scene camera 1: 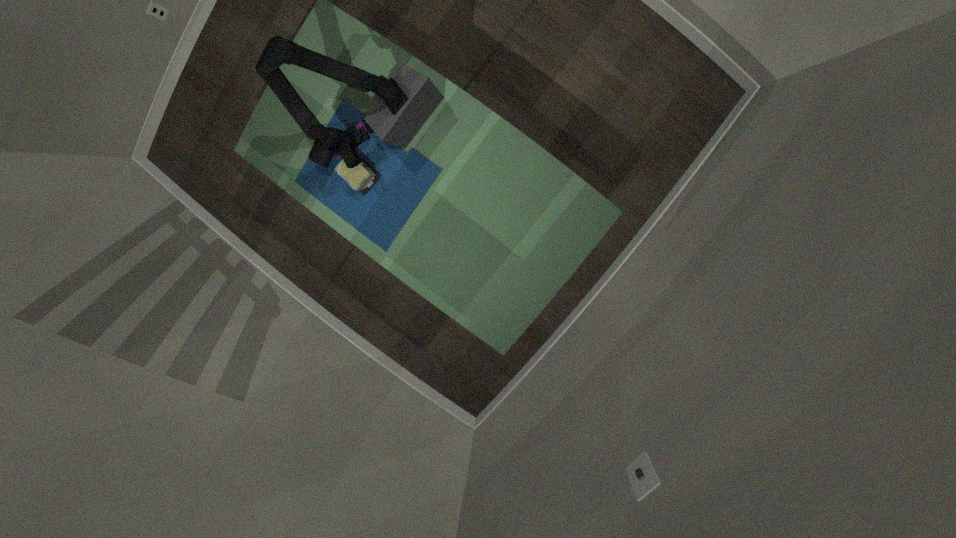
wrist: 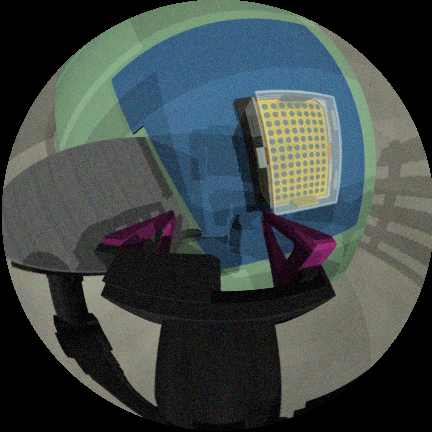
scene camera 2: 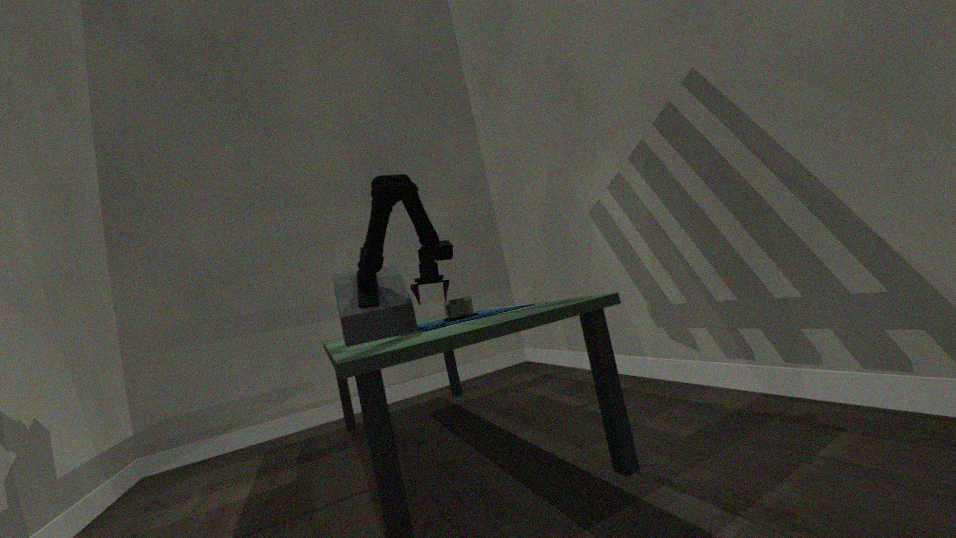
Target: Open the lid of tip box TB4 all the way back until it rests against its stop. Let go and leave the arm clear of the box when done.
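Places are measured from the arm's base along level axes (x ahead, y left, z up), in centimetres.
Where they show: gripper, fingertip midpoint: (scene camera 1: pixel 360 143) (wrist: pixel 217 214) (scene camera 2: pixel 432 303); arm's base at its link origin: (scene camera 1: pixel 393 96) (wrist: pixel 62 266) (scene camera 2: pixel 367 288).
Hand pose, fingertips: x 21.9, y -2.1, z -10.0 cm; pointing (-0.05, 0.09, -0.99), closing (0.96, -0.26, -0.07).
Things, the pixels of their top centre, and the offset from my fingertips. Level surfaces: height alone.
- tip box at its top centre: (wrist: pixel 311 153) (scene camera 2: pixel 456 298) (scene camera 1: pixel 351 171) dx +10.1, dy +4.5, dz +0.0 cm
- blue mat at its surface level: dz -7.8 cm
- pale tab at its top centre: (wrist: pixel 261 157) dx +5.4, dy +4.6, dz -1.3 cm
The tip box (scene camera 1: pixel 354 175) (scene camera 2: pixel 459 307) (wrist: pixel 296 155) has a yellow rack with rows of grey round spots and stands upright on the blue mat (scene camera 1: pixel 401 207) (wrist: pixel 200 65). Its clear lid (wrist: pixel 337 150) lies over the rack and looks closed. A pale tab (wrist: pixel 261 157) shows on the box's left side in the wrist view. No TB4 label can be read. My gripper (scene camera 1: pixel 350 141) (scene camera 2: pixel 432 299) (wrist: pixel 217 214) is open with nothing between its magenta fingers. It points down, beside and above the box, on the side towards the arm's base in scene camera 2, apart from it.
A grey block (scene camera 1: pixel 424 110) (scene camera 2: pixel 381 324) (wrist: pixel 75 185) carries the arm's base and stands near the gripper, on the left in the wrist view. The green table (scene camera 1: pixel 501 180) (scene camera 2: pixel 534 317) (wrist: pixel 95 90) extends beyond the mat. The arm arches high above the table's end.
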